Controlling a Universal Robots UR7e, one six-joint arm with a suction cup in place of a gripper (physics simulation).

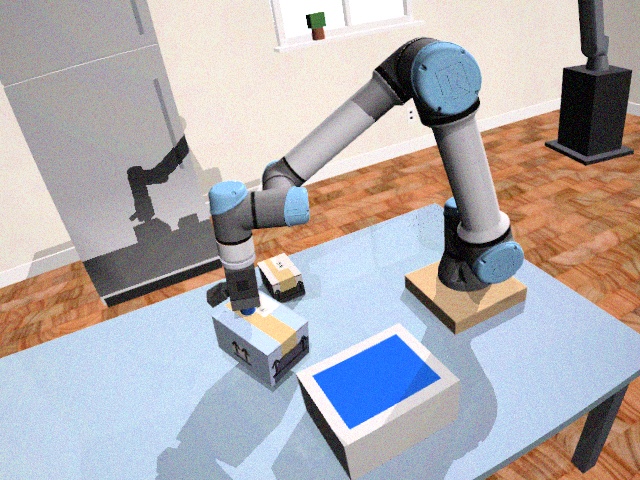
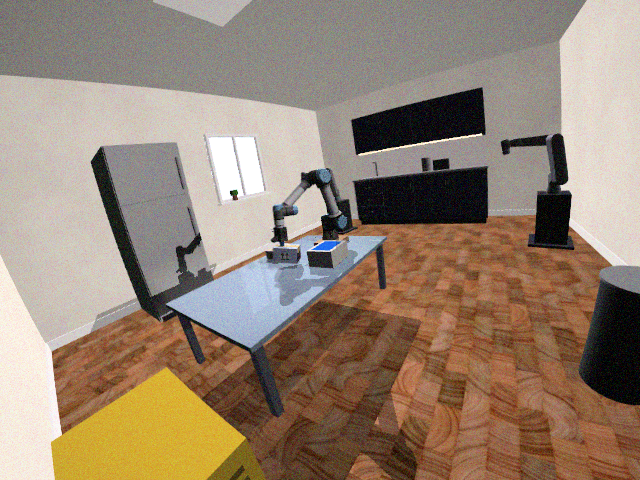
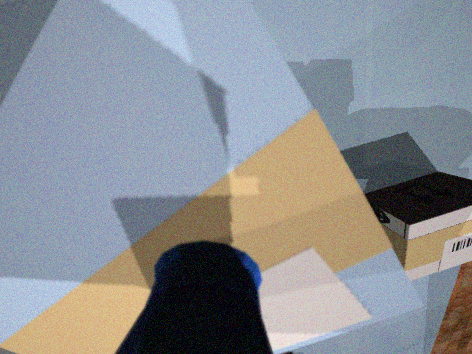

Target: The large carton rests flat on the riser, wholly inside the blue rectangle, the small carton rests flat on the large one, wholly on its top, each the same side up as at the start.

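Note:
The large carton (image 1: pixel 241 338) (image 2: pixel 285 254) (image 3: pixel 295 185), pale with a tan tape strip and arrows, hangs upright from my suction gripper (image 1: pixel 248 311) (image 2: pixel 282 243) (image 3: pixel 207 250). The cup sits on the tape on its top, off centre and partly over shadow. Its shadow looks slightly parted from its base, so it seems a little above the table. The small carton (image 1: pixel 281 277) (image 3: pixel 430 205) stands on the table behind it, tape and label up. The riser (image 1: pixel 403 426) (image 2: pixel 318 258), a whitish block, stands front right of the large carton, with the blue rectangle (image 1: pixel 372 382) (image 2: pixel 327 245) on its top.
The blue-grey table (image 1: pixel 77 392) (image 2: pixel 232 299) bears these things. The arm stands on a wooden base block (image 1: pixel 465 315) at the back right, beyond the riser. A fridge (image 1: pixel 103 155) (image 2: pixel 149 206) stands past the table's far side.

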